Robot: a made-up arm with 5 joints. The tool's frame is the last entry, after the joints. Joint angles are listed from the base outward.
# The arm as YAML. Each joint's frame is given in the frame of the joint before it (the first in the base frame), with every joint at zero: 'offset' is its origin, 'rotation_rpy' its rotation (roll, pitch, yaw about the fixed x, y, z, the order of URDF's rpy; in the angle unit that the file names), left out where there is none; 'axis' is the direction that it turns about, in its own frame. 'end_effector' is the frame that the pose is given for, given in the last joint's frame.
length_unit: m
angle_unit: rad
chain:
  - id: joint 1
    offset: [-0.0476, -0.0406, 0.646]
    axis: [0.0, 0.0, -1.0]
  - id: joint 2
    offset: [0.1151, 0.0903, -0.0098]
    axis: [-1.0, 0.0, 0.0]
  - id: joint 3
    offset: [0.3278, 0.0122, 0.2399]
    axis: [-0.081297, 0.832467, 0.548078]
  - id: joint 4
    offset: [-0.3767, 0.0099, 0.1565]
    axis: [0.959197, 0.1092, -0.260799]
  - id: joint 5
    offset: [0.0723, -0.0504, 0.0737]
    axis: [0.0, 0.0, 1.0]
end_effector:
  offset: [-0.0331, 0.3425, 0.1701]
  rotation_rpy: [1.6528, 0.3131, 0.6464]
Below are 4 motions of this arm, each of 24 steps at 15 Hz.
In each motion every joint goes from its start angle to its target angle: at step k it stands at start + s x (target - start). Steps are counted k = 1, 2, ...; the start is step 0. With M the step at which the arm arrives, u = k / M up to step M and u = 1 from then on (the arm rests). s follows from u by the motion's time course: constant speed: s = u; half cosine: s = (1 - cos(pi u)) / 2; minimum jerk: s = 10 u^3 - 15 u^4 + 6 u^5.
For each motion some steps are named. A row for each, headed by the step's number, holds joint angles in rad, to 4 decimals.
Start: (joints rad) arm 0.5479 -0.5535 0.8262 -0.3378 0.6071
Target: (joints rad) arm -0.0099 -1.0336 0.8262 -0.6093 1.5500
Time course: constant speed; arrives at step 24
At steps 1, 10, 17, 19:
1: 0.5247 -0.5735 0.8262 -0.3491 0.6464
10: 0.3155 -0.7535 0.8262 -0.4509 1.0000
17: 0.1528 -0.8936 0.8262 -0.5301 1.2750
19: 0.1063 -0.9336 0.8262 -0.5527 1.3536

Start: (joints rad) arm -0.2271 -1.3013 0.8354 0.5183 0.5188
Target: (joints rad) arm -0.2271 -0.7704 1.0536 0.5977 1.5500
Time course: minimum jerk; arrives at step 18
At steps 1, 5, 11, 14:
1: -0.2271 -1.3005 0.8357 0.5184 0.5204
5: -0.2271 -1.2297 0.8648 0.5290 0.6580
11: -0.2271 -0.9288 0.9885 0.5740 1.2423
14: -0.2271 -0.8110 1.0369 0.5916 1.4712

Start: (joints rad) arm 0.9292 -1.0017 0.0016 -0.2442 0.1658
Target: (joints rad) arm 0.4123 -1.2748 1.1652 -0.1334 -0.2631
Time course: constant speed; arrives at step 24
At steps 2, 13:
2: 0.8861 -1.0245 0.0986 -0.2350 0.1301
13: 0.6492 -1.1496 0.6319 -0.1842 -0.0665

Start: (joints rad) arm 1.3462 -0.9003 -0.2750 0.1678 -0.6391
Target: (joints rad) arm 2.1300 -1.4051 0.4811 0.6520 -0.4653
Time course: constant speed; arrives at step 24
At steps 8, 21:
8: 1.6075 -1.0686 -0.0230 0.3292 -0.5812
21: 2.0320 -1.3420 0.3866 0.5915 -0.4870

